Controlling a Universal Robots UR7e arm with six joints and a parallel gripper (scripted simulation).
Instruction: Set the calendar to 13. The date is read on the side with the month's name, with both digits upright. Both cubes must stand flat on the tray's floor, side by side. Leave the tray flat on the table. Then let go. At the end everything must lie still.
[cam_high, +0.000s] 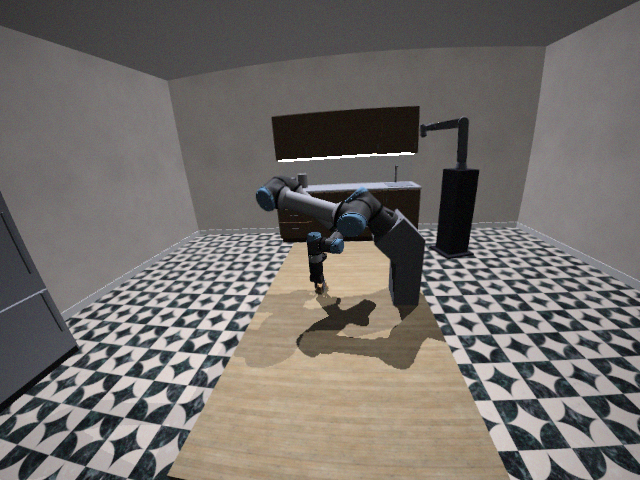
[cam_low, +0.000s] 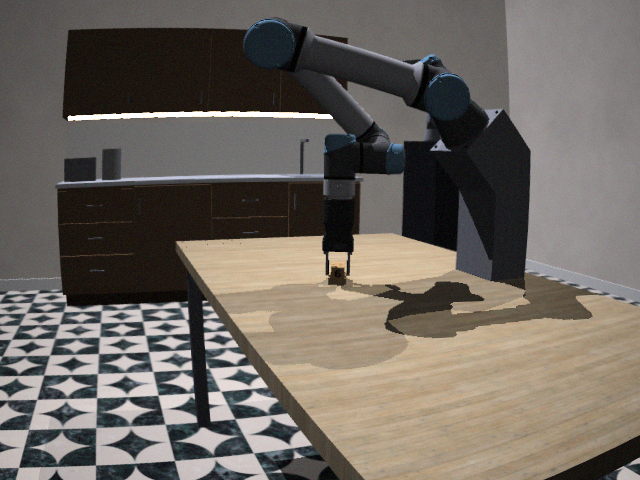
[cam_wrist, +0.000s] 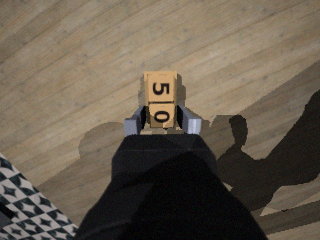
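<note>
Right now the wooden tray is 10 mm behind my hand, 10 mm to the right of it and 30 mm below it.
</note>
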